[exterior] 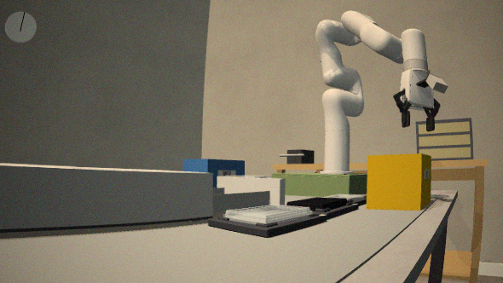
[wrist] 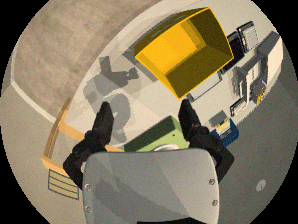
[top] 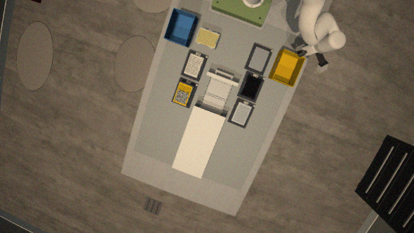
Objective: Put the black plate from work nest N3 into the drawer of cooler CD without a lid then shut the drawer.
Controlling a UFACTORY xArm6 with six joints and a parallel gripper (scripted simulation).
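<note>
The black plate is 25 cm ahead of my hand, 22 cm to the right of it and 19 cm below it. From my hand the other things lie so: yellow bin 17 cm below, 10 cm ahead, 5 cm to the right; blue bin 69 cm to the right, 17 cm below, 2 cm behind; drawer 42 cm to the right, 33 cm ahead, 18 cm below.
</note>
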